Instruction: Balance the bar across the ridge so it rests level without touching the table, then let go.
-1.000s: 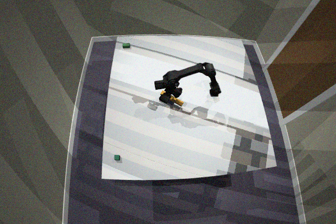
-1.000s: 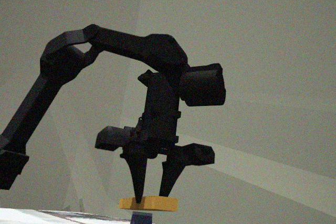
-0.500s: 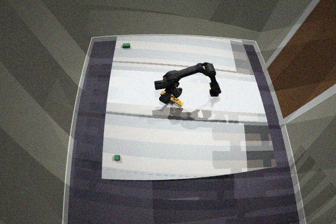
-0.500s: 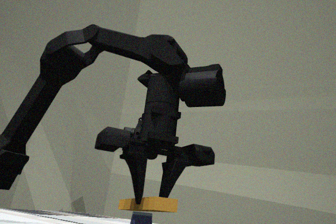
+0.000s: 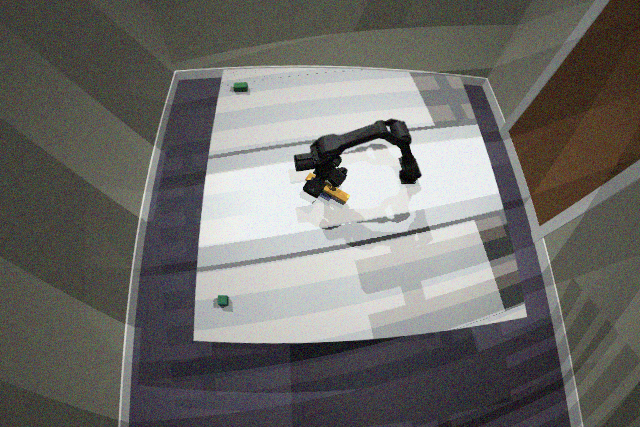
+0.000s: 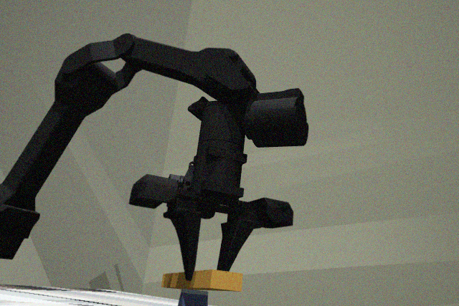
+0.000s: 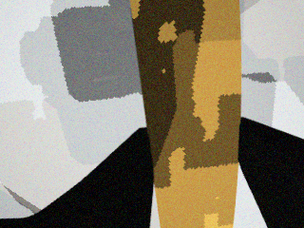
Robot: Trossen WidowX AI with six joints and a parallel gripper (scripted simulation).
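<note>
The bar is 20 mm behind my gripper tip and 10 mm to the left of it.
</note>
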